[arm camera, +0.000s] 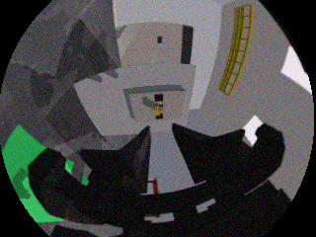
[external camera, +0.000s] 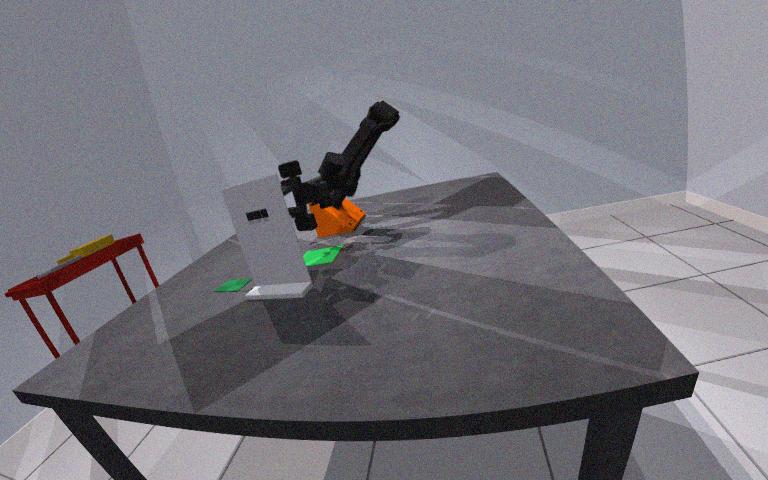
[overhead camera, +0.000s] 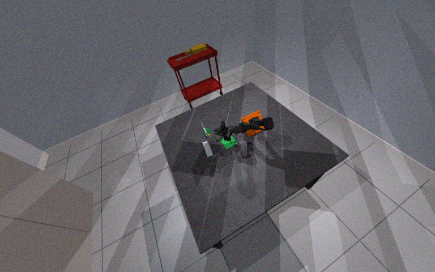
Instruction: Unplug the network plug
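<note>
My gripper tip is now 19 cm above the green marked square, 11 cm past it and 2 cm to the right of it. From my gripper tip the other things lie so: grey upright panel 8 cm ahead, 7 cm below, 1 cm to the right.
</note>
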